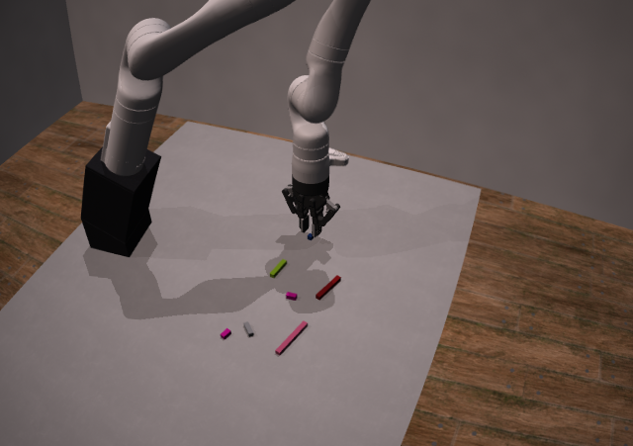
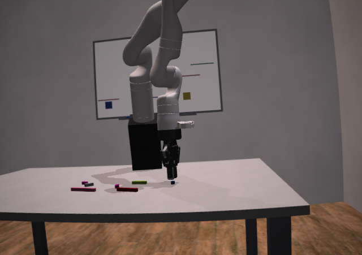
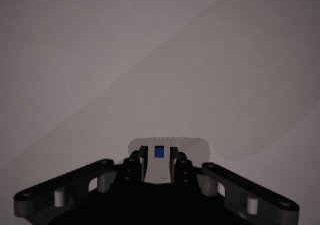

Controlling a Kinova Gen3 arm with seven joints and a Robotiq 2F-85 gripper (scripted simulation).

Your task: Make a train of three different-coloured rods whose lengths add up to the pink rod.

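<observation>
Right now the blue rod is 3 cm below my hand. From my hand the other things lie so: lime rod: 11 cm to the right, 4 cm behind, 3 cm below; pink rod: 29 cm to the right, 3 cm below, 3 cm ahead; red rod: 14 cm to the right, 7 cm ahead, 3 cm below.
</observation>
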